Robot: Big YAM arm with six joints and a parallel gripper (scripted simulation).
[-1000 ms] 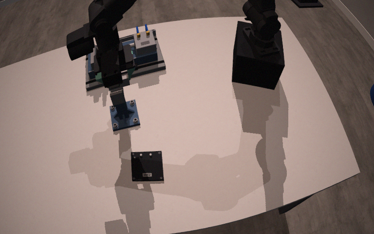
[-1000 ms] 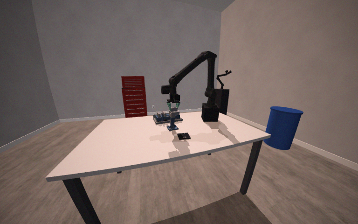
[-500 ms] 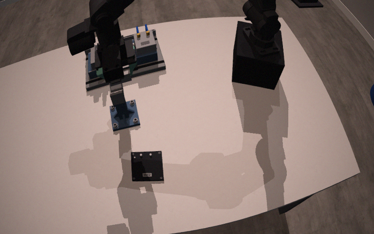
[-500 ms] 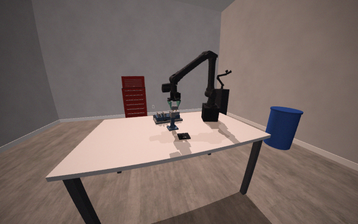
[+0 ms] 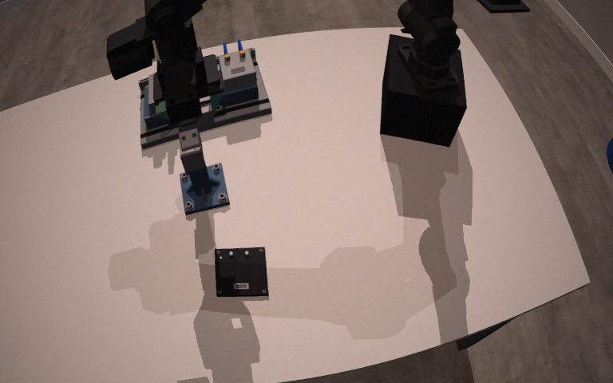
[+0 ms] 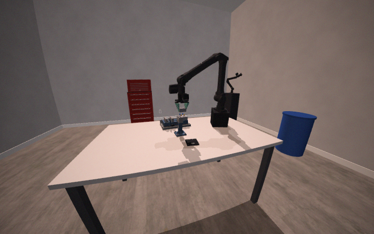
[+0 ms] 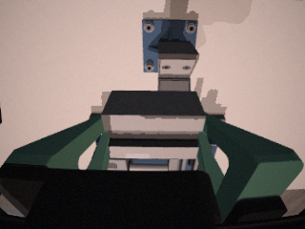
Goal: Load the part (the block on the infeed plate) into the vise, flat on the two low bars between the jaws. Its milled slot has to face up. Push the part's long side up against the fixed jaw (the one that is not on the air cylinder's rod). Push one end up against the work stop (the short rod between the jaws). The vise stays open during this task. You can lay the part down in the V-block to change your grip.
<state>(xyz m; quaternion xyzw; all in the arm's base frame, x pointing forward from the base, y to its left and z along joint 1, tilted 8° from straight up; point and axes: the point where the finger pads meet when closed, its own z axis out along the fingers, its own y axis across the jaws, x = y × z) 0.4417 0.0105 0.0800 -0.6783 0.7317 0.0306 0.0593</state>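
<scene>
Now: the fixed jaw 80 mm ahead of my hand, 240 mm to the right of it and 140 mm below it. Round my hand: moving jaw: 20 mm ahead, 240 mm to the right, 140 mm below; dark short rod: 60 mm ahead, 190 mm to the right, 130 mm below; part: 10 mm above.
</scene>
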